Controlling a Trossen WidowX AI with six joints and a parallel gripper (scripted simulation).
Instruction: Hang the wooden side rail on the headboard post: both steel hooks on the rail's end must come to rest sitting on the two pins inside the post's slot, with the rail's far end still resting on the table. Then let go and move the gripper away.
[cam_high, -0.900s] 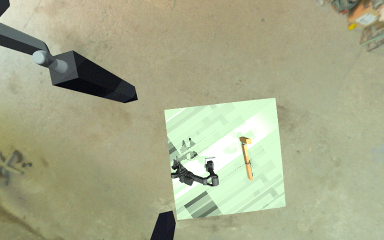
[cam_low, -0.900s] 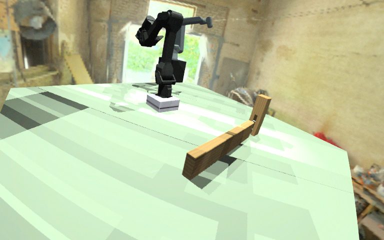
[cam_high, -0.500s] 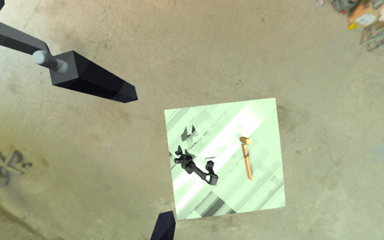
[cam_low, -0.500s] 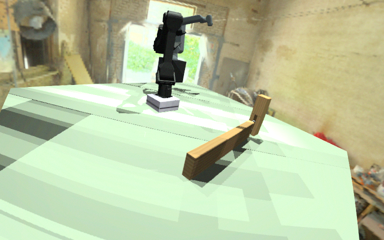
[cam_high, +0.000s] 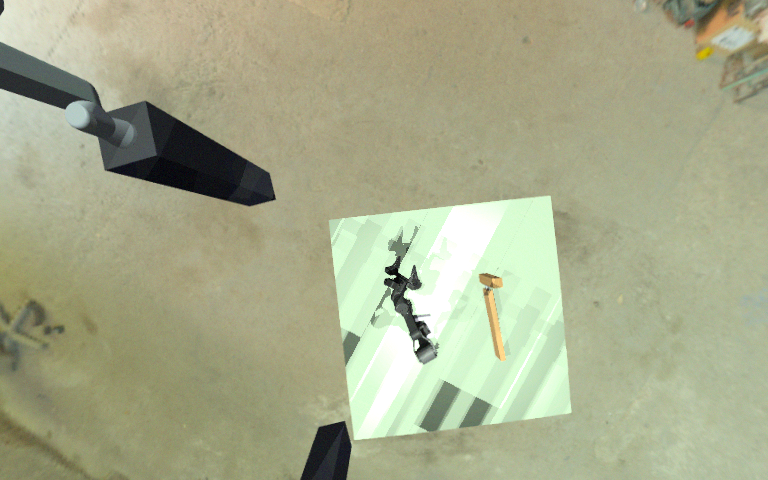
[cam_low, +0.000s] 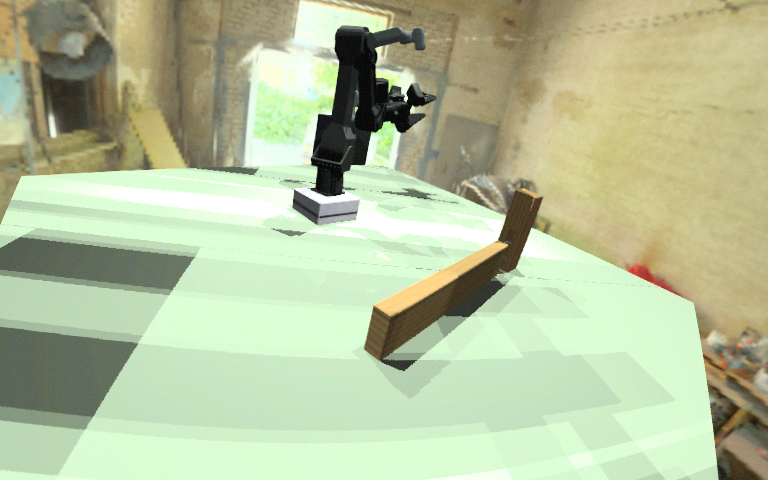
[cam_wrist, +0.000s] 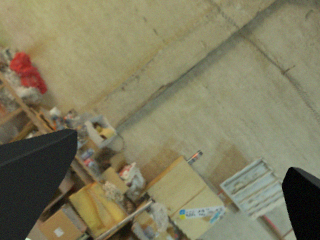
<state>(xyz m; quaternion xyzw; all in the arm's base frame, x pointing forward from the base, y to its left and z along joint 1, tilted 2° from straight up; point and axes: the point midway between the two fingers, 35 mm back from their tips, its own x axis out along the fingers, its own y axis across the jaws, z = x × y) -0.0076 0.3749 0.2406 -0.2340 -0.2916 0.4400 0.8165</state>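
Now: the headboard post 430 mm ahead of my gripper tip, 240 mm to the right of it and 230 mm below it.
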